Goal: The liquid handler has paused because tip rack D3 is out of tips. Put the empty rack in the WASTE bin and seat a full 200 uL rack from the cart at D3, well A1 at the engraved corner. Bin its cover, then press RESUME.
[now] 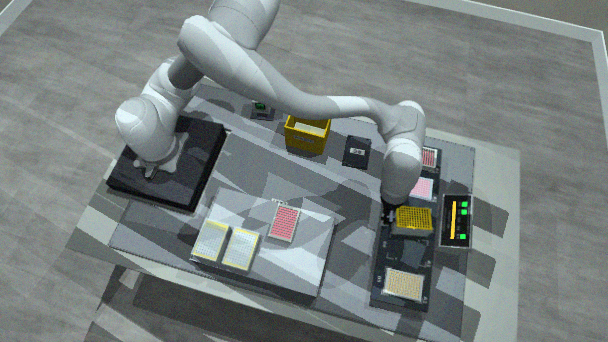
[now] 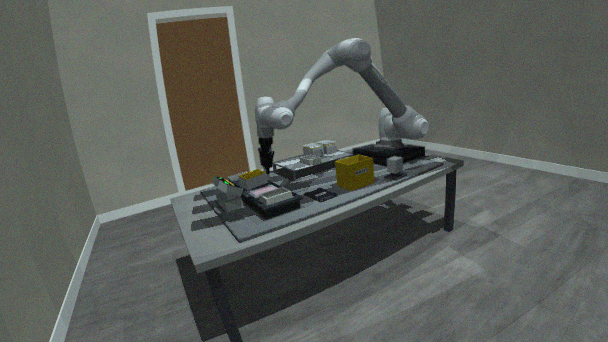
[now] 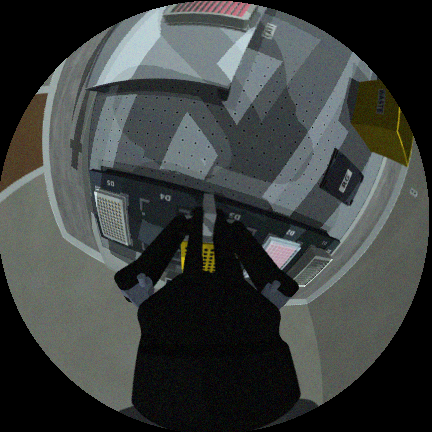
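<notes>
The empty yellow tip rack sits at slot D3 of the dark deck. My gripper is shut on nothing. It stands upright at the rack's edge on the cart side, fingertips down beside it. The yellow WASTE bin stands at the back of the table. Two yellow-rimmed covered racks and a pink rack lie on the cart. The control panel, with green buttons, is beside the deck.
The deck also holds a pale rack at D5, a pink rack at D2 and a rack at D1. A black block marked RG lies near the bin. A small green-lit box stands at the back.
</notes>
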